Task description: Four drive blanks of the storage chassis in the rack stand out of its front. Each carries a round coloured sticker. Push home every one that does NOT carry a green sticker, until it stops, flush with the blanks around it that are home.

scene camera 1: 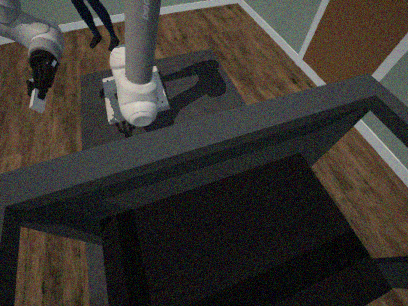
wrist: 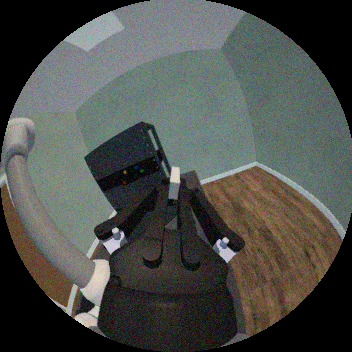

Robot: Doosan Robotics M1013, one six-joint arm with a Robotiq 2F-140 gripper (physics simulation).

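Places are measured from the arm's base along level axes (x ahead, y left, z up), in millimetres.
Pixels of known places: gripper, between the fingertips: (scene camera 1: 37,109) (wrist: 174,173).
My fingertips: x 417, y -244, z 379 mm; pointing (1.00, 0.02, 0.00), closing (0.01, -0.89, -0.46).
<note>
Ahead of a thing's pixels: the offset from my fingertips to its middle. "pt": to the spot under its first point. Level surfaces: height alone.
The rack (scene camera 1: 200,131) (wrist: 120,148) is dark grey; the wrist view shows its front tilted at the left of centre, and scene camera 1 looks over its top from behind. The storage chassis {pt dx +309, dy +153, dz -40 mm} (wrist: 152,166) is a black band across the front. It carries small round stickers: a yellow sticker {dx +290, dy +313, dz -7 mm} (wrist: 125,172), a blue sticker {dx +292, dy +236, dz -7 mm} (wrist: 136,167), a green sticker {dx +293, dy +214, dz -35 mm} (wrist: 141,171) and a red sticker {dx +289, dy +353, dz -64 mm} (wrist: 124,182). How far each blank stands out is too small to tell. My gripper (scene camera 1: 37,101) (wrist: 174,173) is shut and empty, its pale fingertips together, apart from the rack and in front of it.
The arm's base stands on a dark mat {dz -419 mm} (scene camera 1: 197,60) on the wooden floor (scene camera 1: 55,135) (wrist: 280,235). A person's dark legs (scene camera 1: 95,22) show behind the base. Green walls and a brown door (scene camera 1: 355,37) lie beyond.
</note>
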